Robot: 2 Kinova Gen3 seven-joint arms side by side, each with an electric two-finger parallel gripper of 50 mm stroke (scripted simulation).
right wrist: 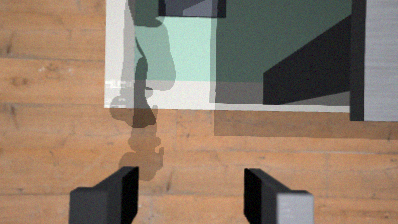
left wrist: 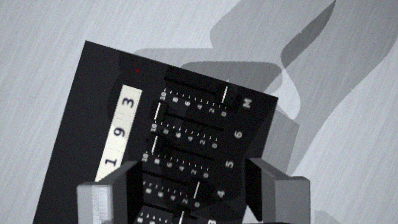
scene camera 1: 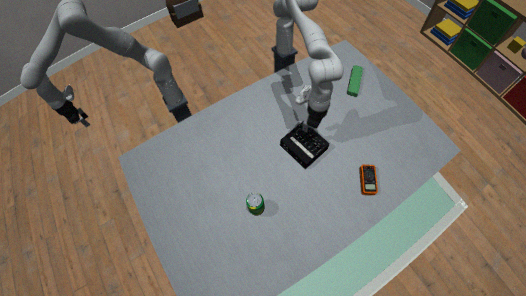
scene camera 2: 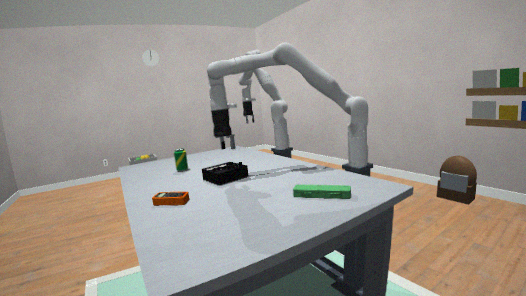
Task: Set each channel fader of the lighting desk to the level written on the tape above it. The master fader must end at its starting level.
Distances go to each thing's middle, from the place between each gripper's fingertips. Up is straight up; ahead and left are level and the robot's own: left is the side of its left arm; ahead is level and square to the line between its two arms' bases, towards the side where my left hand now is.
Scene:
Now: the green block point(scene camera 2: 306, 191) 440 mm to the left of my left hand, 160 mm behind it and 140 mm below it.
I see my right gripper 39 cm short of the green block, 130 cm to the right of it and 17 cm above it.

